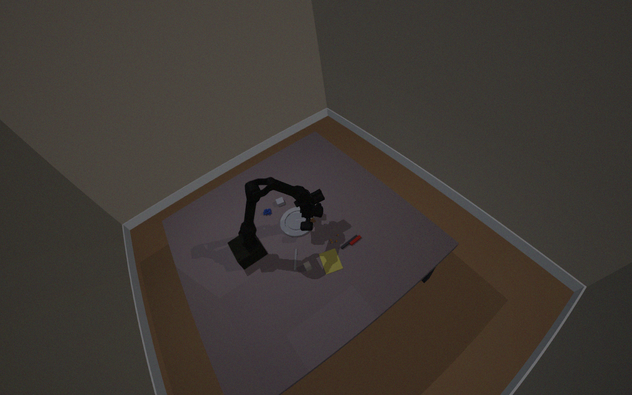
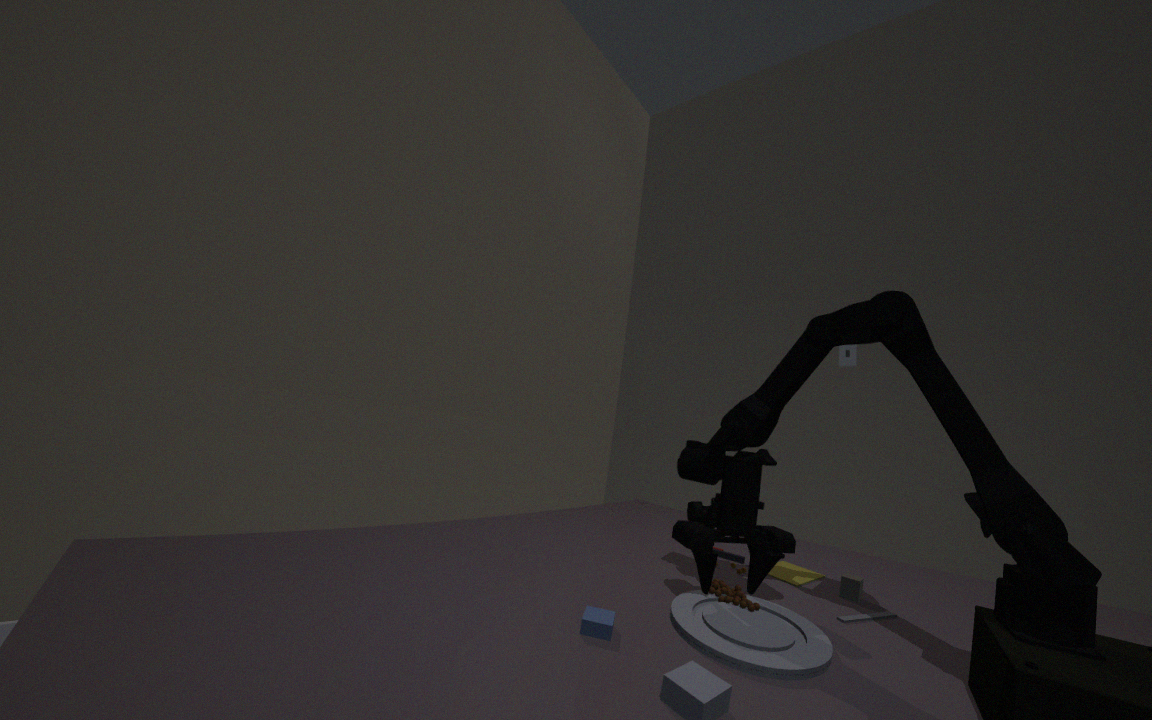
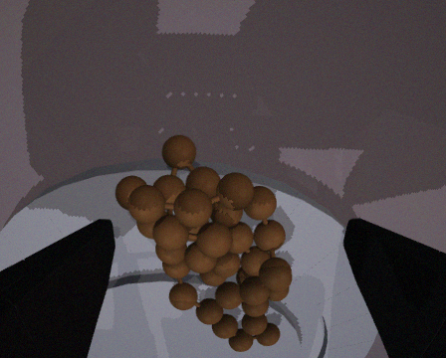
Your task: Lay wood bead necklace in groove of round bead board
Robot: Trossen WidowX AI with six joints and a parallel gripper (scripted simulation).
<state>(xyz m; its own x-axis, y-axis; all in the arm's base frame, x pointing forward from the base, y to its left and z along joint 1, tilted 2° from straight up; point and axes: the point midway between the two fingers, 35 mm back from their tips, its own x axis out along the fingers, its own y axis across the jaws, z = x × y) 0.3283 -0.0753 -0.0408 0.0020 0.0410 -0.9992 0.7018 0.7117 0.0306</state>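
The round bead board lies 4 cm behind my gripper tip, 7 cm to the left of it and 1 cm below it. Also, from my gripper tip: yellow pad: 7 cm behind, 24 cm to the right, 1 cm below; blue block: 10 cm ahead, 21 cm to the left, 1 cm below; thin stick: 20 cm behind, 11 cm to the right, 1 cm below.
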